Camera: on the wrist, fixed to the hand. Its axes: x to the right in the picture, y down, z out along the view.
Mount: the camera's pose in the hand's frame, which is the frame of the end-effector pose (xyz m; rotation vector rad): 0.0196 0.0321 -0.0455 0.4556 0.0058 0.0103
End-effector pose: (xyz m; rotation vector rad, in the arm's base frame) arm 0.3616 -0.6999 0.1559 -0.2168 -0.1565 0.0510
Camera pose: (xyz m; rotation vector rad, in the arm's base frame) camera 0.3871 -0.6768 0.1079 0.2368 -0.1342 0.0946
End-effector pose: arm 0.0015 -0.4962 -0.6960 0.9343 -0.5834 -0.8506
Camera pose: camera 0.0582 -0.4817 -0.6886 1.3439 -0.7947 -0.7166
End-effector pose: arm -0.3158 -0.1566 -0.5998 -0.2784 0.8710 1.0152
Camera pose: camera -0.3608 -0.1537 -0.6379 0.1092 1.0818 0.7984
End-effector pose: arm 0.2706 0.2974 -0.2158 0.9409 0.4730 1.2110
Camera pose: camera 0.2242 0.3337 -0.2117 1.3265 0.7691 1.1355
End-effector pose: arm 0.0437 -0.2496 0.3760 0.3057 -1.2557 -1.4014
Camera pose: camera 0.0911 -0.2804 0.3929 0.6114 -1.5634 -1.0920
